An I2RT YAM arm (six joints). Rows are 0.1 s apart.
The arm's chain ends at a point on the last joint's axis. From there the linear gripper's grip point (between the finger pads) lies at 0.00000 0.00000 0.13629 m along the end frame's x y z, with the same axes.
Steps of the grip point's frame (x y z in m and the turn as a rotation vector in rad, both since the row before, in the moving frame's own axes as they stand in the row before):
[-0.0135 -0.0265 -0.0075 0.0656 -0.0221 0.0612]
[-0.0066 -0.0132 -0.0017 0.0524 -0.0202 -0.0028]
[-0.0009 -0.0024 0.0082 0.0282 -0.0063 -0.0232]
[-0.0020 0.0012 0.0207 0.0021 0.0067 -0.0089]
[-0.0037 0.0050 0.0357 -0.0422 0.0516 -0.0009]
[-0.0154 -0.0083 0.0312 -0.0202 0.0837 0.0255]
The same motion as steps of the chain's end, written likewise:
[-0.0108 -0.0175 -0.0072 0.0656 -0.0221 0.0612]
[-0.0038 -0.0061 -0.0015 0.0524 -0.0202 -0.0028]
[0.0000 0.0014 0.0083 0.0282 -0.0063 -0.0232]
[-0.0029 0.0015 0.0207 0.0021 0.0067 -0.0089]
[-0.0107 -0.0007 0.0360 -0.0422 0.0516 -0.0009]
[-0.0268 -0.0112 0.0317 -0.0202 0.0837 0.0255]

